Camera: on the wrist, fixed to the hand. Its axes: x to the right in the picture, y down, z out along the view.
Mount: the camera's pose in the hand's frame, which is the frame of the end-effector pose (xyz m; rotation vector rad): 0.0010 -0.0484 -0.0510 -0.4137 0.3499 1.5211
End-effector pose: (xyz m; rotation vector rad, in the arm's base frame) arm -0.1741 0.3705 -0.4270 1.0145 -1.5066 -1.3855
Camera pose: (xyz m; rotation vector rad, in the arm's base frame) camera -0.1250 0.3498 -0.4729 -0.2535 -1.1079 -0.3104
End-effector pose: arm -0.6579 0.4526 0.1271 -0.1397 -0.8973 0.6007
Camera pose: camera -0.5973 0.4197 0.1131 -1.3330 -0.4172 1.7057
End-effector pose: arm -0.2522 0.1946 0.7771 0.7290 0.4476 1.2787
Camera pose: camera -0.2525 0.2023 0.7072 0.4123 -0.2290 2.8367
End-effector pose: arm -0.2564 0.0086 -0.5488 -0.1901 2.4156 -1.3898
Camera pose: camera -0.2784 0.0250 -0.4841 1.5284 1.9895 -0.1950
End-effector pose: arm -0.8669 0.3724 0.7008 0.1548 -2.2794 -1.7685
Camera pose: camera -0.8579 0.3119 0.6660 -0.9703 -1.0185 -1.0769
